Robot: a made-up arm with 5 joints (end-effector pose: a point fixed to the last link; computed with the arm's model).
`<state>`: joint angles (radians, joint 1 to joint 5).
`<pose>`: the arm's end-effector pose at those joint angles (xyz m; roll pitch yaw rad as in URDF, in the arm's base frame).
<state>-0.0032 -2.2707 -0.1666 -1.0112 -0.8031</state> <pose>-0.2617 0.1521 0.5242 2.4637 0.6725 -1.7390</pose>
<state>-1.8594 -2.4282 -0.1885 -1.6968 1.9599</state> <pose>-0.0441 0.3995 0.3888 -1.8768 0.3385 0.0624</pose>
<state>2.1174 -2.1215 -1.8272 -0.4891 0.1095</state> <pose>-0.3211 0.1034 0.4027 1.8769 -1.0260 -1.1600</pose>
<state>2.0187 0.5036 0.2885 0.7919 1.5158</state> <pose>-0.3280 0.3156 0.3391 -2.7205 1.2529 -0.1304</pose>
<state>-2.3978 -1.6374 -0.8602 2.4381 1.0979</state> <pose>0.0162 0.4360 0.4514 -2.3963 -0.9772 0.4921</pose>
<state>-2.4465 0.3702 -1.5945 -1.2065 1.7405</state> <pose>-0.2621 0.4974 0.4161 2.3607 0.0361 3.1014</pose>
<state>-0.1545 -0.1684 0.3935 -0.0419 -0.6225</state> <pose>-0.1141 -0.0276 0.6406 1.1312 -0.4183 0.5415</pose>
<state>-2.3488 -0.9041 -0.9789 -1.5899 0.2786</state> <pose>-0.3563 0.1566 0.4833 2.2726 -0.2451 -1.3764</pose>
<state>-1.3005 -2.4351 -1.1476 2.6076 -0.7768</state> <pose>0.0723 0.1603 0.6497 1.5513 1.5287 0.7007</pose>
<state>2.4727 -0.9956 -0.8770 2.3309 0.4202</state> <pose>0.0116 0.0378 0.3830 2.4424 -0.3736 0.6757</pose>
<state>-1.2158 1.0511 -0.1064 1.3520 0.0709</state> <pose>-0.2590 0.2137 0.6408 -1.1160 0.6874 0.8114</pose>
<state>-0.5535 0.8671 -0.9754 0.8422 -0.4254</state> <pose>-0.0939 0.2181 0.6345 -0.6845 1.0196 -0.1813</pose>
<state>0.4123 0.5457 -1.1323 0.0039 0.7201</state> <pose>-0.1433 -0.1730 0.6208 1.0282 0.9273 -0.5910</pose>
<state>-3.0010 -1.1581 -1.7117 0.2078 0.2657</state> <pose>-0.2130 0.4311 0.5880 1.2869 -0.6452 -2.2235</pose>
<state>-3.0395 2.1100 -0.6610 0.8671 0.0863</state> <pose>-0.2544 0.2156 0.4378 2.6347 -0.1621 -1.2853</pose>
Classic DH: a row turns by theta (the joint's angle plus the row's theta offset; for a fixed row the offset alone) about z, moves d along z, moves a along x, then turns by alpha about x. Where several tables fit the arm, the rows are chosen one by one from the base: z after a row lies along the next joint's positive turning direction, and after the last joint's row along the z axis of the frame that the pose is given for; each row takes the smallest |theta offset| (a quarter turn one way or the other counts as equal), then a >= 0, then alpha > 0; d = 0 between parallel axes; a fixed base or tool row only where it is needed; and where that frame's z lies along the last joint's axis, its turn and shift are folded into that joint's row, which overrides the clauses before.
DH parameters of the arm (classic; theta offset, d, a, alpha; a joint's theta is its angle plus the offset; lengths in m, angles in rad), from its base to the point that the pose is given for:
base (fixed): 1.5708 0.55 0.15 1.5708
joint 1: 0.5084 -0.1005 -0.069 -2.0283
joint 2: -1.3295 0.0462 0.0355 1.1189
joint 3: 1.1239 -0.0131 -0.0732 -1.4508
joint 4: 1.2123 0.1404 0.0065 -1.786
joint 5: -1.525 -0.071 -0.1048 1.9454
tool (fixed): 2.8905 0.1559 0 0

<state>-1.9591 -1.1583 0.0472 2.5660 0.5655</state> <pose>-0.0409 0.2204 0.3897 -2.6467 -0.4850 0.4247</pose>
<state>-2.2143 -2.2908 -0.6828 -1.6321 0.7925</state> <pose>-0.0458 0.2861 0.3265 -2.5463 0.1872 -0.8751</pose>
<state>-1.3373 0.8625 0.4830 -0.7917 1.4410</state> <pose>-0.0290 -0.0915 0.8386 0.7420 0.1833 -0.4910</pose>
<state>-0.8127 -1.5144 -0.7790 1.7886 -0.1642</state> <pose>0.0318 0.0956 0.7085 -0.2724 0.8317 -1.2618</pose>
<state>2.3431 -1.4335 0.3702 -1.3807 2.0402</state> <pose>-0.3225 0.0184 0.6721 1.9316 -1.1623 -1.0111</pose>
